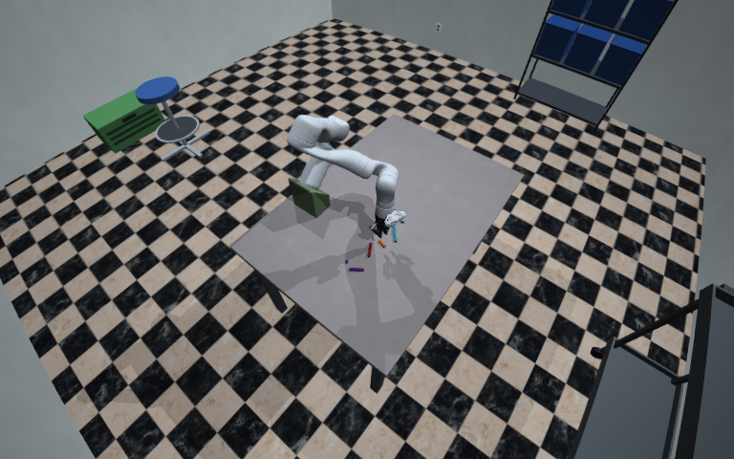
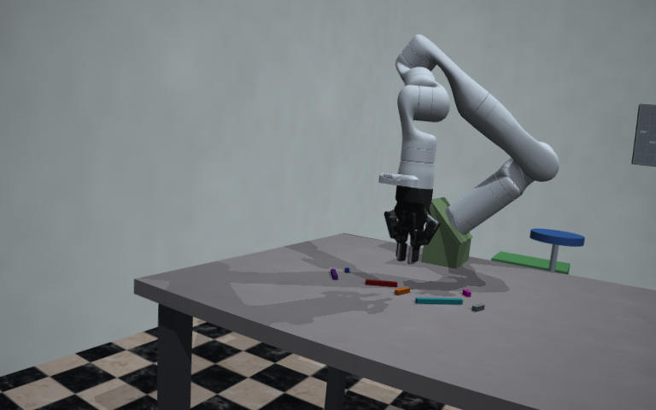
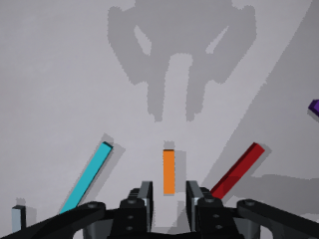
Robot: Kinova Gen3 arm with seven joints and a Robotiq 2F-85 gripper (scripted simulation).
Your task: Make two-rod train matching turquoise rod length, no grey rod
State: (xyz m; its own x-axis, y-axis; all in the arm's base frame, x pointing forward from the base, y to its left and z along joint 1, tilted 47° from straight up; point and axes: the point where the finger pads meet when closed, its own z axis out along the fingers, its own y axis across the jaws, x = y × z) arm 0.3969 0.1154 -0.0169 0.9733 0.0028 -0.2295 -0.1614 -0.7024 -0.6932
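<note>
Now: the orange rod 8 cm below my hand. Also, from my hand: magenta rod (11 cm behind, 10 cm to the left, 8 cm below); red rod (1 cm behind, 6 cm to the right, 8 cm below); turquoise rod (8 cm to the left, 8 cm below).
</note>
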